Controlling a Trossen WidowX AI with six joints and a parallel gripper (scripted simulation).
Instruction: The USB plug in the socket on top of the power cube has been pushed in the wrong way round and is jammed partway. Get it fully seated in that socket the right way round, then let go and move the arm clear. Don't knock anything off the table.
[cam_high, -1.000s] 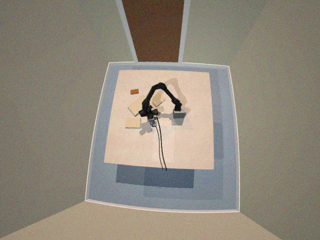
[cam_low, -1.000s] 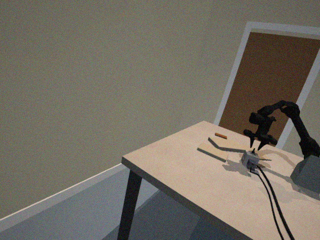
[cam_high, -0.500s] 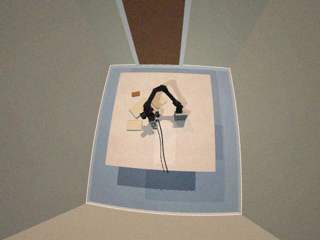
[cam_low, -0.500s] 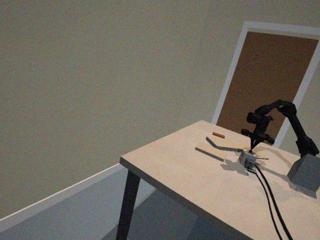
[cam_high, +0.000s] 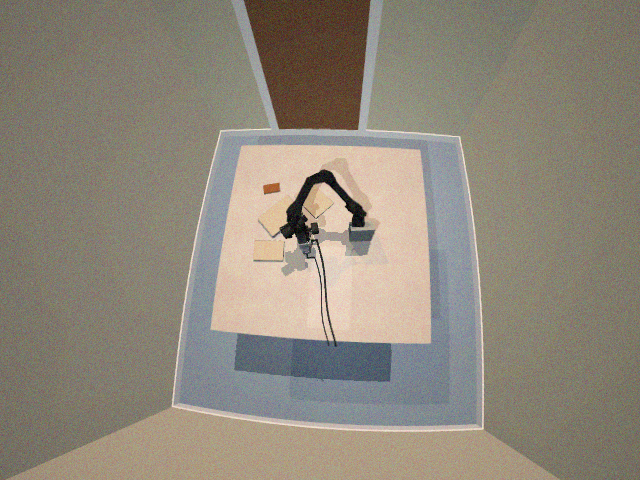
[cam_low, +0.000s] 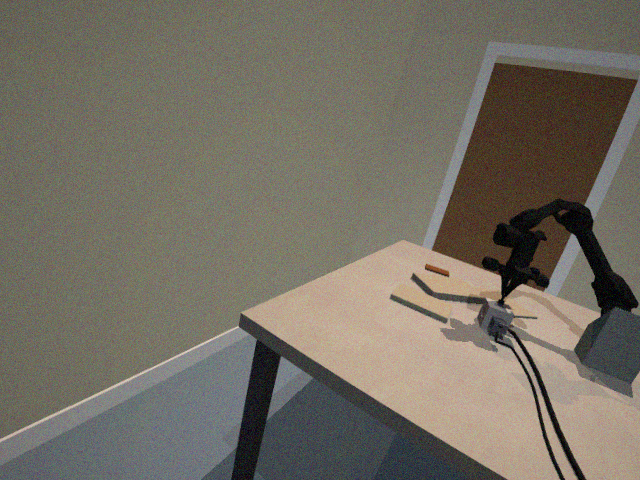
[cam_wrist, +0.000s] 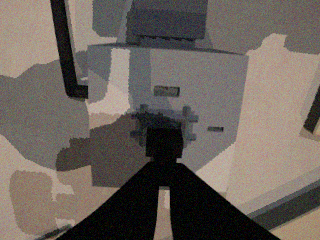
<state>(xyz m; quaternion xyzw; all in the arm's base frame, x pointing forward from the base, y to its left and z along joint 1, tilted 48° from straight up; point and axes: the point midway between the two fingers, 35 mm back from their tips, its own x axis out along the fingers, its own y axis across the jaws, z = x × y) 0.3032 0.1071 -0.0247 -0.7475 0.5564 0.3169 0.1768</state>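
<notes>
Now: gripper tip 10 mm to the right of the USB socket and 40 mm above it. The rest, counted from my gripper tip: small orange block (280 mm ahead, 340 mm to the right, 100 mm below); then USB plug (20 mm below).
</notes>
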